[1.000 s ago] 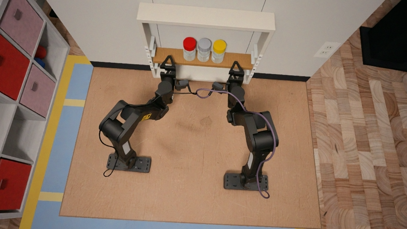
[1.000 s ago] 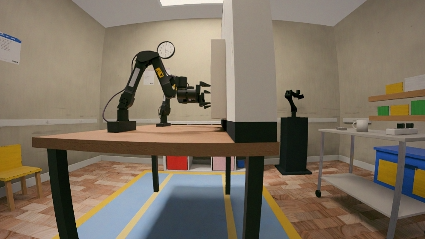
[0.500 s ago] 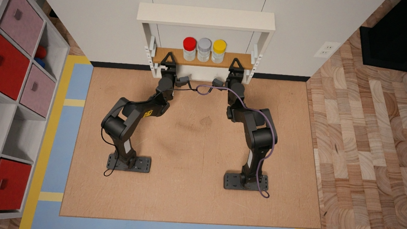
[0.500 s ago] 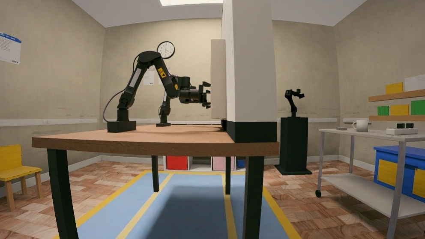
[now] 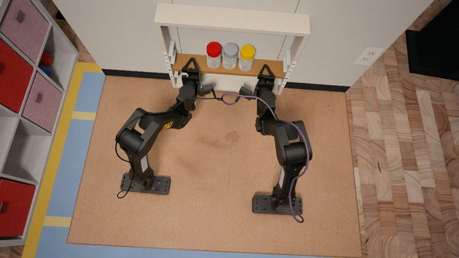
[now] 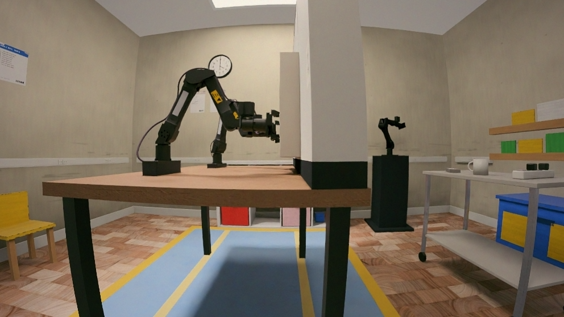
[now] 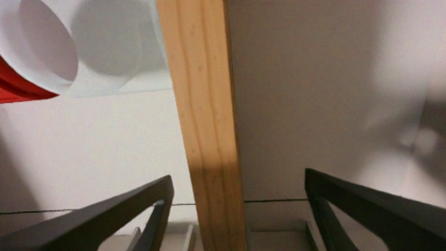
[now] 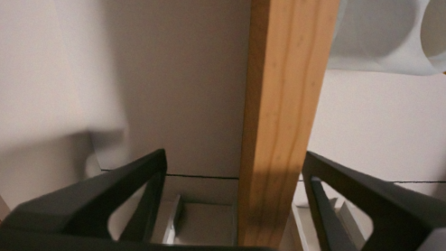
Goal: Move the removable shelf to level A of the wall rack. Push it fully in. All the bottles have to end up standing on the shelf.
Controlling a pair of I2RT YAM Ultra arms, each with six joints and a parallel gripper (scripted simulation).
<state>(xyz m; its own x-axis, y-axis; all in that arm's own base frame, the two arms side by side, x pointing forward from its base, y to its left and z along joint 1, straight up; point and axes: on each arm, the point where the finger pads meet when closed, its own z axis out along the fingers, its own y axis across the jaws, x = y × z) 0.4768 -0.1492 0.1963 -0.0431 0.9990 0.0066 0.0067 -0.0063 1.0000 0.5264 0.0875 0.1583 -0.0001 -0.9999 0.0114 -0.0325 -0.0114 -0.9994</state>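
Right now the yellow-capped bottle is 8 cm to the left of my right hand and 7 cm above it. From my right hand the other things lie so: shelf board (15 cm to the left, 1 cm behind, 1 cm above); wall rack (15 cm to the left, 8 cm above, 1 cm behind); grey-capped bottle (15 cm to the left, 7 cm above, 1 cm behind).
My left gripper is now 2 cm short of the red-capped bottle, 9 cm to the left of it and 6 cm below it. The rest, counted from my left hand: shelf board 2 cm ahead, 15 cm to the right, 1 cm above; then wall rack 2 cm ahead, 15 cm to the right, 7 cm above; then grey-capped bottle 2 cm ahead, 15 cm to the right, 6 cm above.
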